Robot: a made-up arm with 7 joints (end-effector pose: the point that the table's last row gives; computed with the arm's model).
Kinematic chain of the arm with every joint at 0, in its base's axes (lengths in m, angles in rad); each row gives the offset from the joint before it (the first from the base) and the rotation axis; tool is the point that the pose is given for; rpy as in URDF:
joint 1: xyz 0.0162 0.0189 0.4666 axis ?
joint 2: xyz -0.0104 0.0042 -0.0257 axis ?
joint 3: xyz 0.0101 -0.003 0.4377 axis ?
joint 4: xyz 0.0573 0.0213 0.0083 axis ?
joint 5: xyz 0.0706 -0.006 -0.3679 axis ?
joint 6: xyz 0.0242 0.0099 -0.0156 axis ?
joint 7: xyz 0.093 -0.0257 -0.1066 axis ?
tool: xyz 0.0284 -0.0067 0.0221 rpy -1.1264 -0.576 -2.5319
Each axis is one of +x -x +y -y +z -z.
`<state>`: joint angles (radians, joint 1 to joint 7).
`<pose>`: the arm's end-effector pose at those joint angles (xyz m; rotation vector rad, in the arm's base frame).
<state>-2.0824 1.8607 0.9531 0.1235 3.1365 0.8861 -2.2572</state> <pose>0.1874 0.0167 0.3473 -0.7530 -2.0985 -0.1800</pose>
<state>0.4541 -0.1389 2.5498 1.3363 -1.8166 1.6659 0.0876</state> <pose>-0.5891 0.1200 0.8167 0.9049 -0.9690 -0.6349</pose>
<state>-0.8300 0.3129 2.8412 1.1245 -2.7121 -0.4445 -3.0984</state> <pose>-0.1711 0.3129 0.7888 -0.8594 0.8744 -0.5040</pose>
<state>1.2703 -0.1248 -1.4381 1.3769 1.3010 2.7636 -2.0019</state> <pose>0.4097 0.0009 0.8975 -0.0379 0.6711 0.3485</pose>
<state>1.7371 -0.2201 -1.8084 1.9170 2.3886 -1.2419 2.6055</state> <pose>0.4274 -0.1730 0.9279 -0.8481 0.0095 -2.6298</pose>
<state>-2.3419 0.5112 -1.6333 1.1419 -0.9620 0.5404 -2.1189</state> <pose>-0.5060 0.2719 0.7009 0.7829 -2.6242 0.9186</pose>
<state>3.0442 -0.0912 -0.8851 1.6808 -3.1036 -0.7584 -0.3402</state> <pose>-0.2129 0.3502 0.8538 1.3645 -1.9307 1.2375</pose>
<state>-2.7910 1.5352 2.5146 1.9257 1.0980 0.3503 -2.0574</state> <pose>-0.5339 -0.5225 0.8167 2.2543 -0.8678 -1.6098</pose>
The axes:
joint 1: +z
joint 2: +y
joint 3: +z
joint 4: -y
joint 5: -z
joint 6: +y
joint 7: -z

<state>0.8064 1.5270 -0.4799 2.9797 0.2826 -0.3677 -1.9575</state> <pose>0.6125 0.6803 0.5431 0.4308 -1.5946 -1.0023</pose>
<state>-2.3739 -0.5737 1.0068 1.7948 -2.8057 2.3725 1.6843</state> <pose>0.4168 -0.0726 1.1360 -0.8938 2.4710 -0.2646</pose>
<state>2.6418 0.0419 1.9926 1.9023 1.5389 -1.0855 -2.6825</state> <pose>-0.1526 -0.3323 1.0786 0.2524 0.5099 1.2953</pose>
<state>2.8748 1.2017 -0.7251 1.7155 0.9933 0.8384 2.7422</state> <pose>-0.5374 0.5344 0.2661 0.4814 -1.4563 2.0395</pose>
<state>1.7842 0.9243 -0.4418 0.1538 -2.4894 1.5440 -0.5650</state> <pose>0.1121 0.1432 0.2334 -0.5235 -2.7403 1.3493</pose>
